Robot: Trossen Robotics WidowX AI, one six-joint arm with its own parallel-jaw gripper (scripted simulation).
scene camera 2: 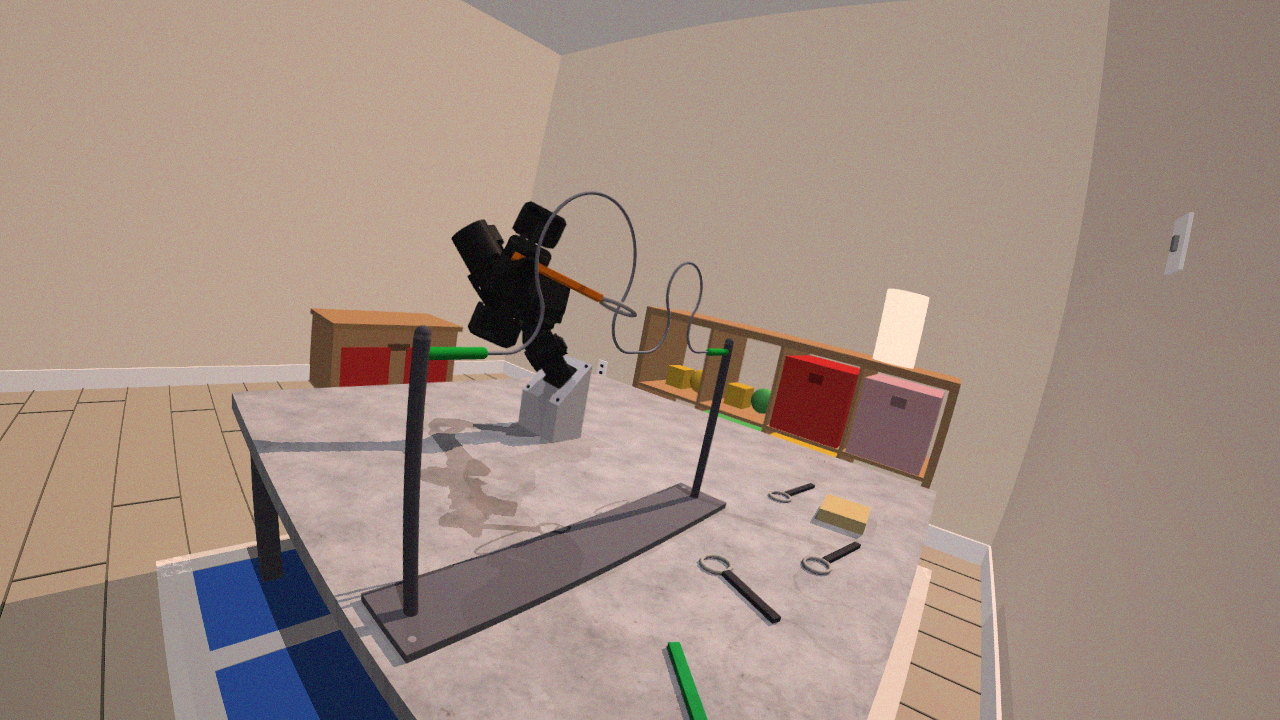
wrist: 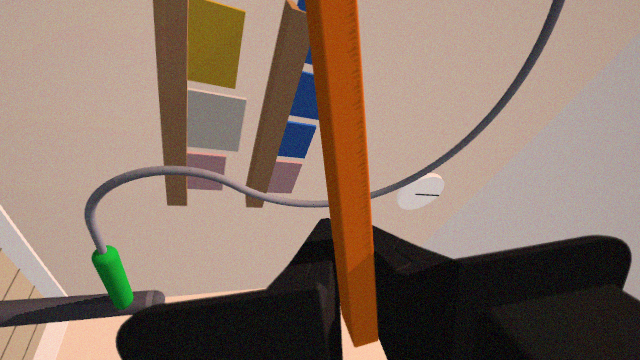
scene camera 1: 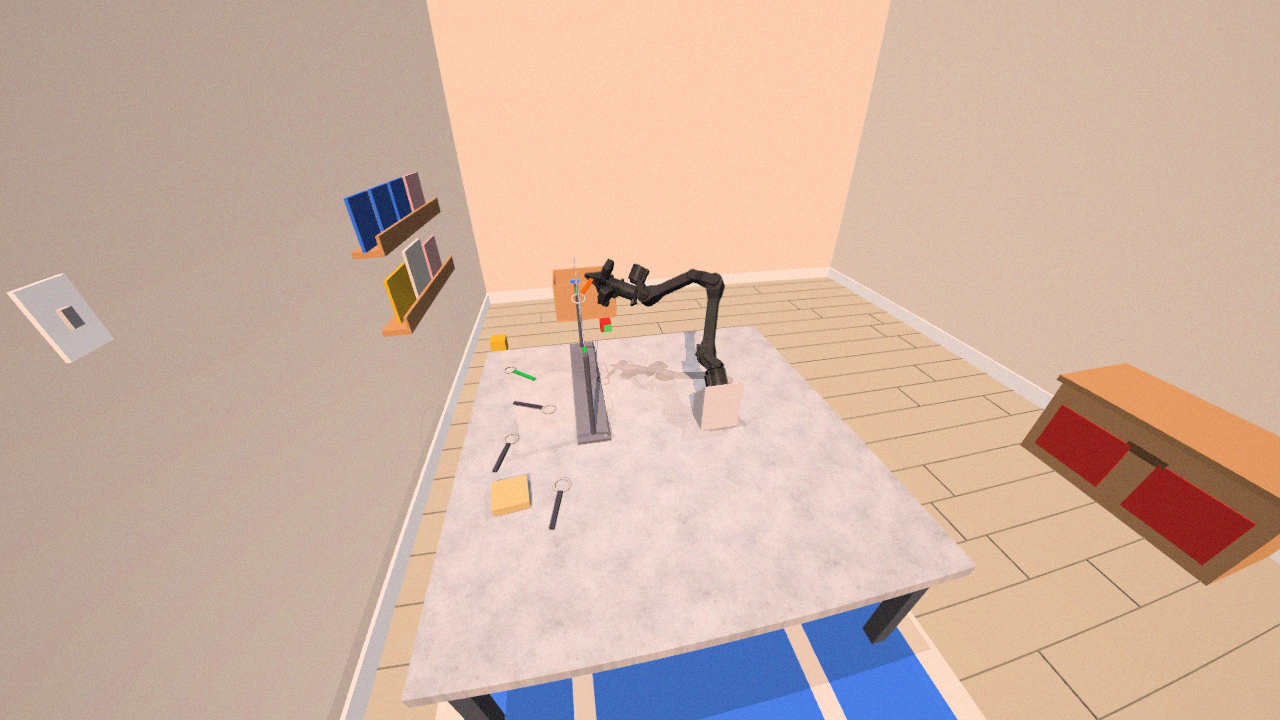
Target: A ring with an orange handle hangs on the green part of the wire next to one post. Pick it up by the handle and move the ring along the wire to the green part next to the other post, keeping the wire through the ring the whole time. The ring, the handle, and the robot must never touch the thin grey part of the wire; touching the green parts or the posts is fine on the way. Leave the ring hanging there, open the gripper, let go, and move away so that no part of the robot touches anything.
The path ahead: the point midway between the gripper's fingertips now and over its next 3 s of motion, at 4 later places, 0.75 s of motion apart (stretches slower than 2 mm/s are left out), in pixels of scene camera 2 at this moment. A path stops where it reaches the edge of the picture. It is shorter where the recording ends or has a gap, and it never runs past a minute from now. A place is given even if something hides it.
My gripper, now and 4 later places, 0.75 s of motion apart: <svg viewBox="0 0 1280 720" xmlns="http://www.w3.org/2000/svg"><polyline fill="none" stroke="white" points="535,256 516,321 526,388 556,425 588,432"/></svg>
